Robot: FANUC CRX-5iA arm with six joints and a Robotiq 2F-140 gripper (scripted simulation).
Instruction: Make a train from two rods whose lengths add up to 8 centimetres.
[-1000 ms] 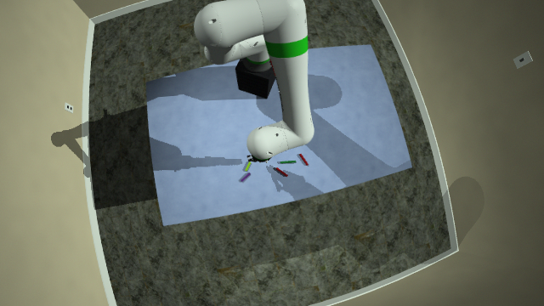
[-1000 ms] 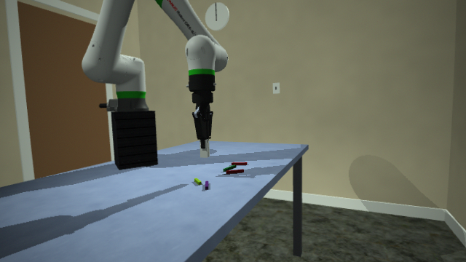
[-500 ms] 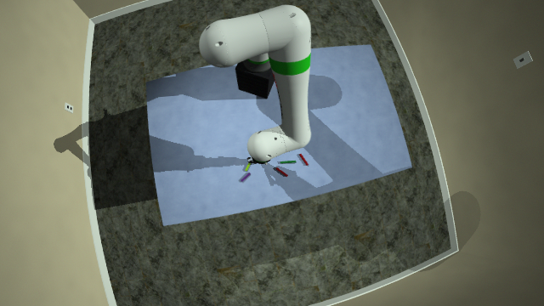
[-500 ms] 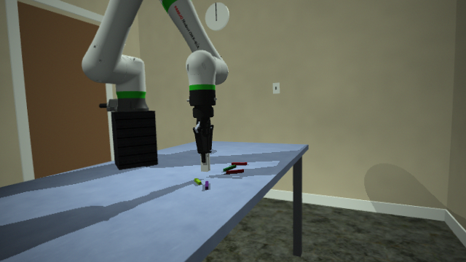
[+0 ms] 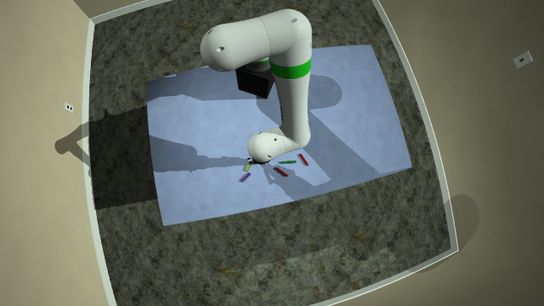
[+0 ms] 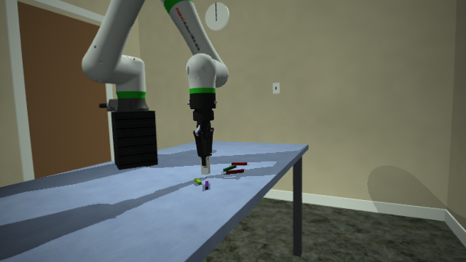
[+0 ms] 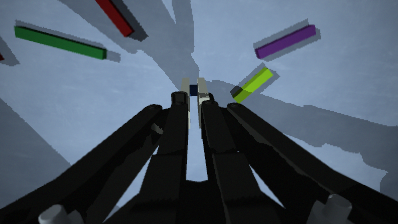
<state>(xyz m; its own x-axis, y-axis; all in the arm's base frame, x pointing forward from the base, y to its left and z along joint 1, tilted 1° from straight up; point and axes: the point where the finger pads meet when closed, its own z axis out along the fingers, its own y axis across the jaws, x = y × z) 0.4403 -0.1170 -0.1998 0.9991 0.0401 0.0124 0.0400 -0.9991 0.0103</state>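
The lime rod lies 7 cm to the right of my hand and 4 cm below it. Round my hand: purple rod (5 cm ahead, 10 cm to the right, 4 cm below); green rod (4 cm ahead, 13 cm to the left, 4 cm below); blue rod (3 cm below).
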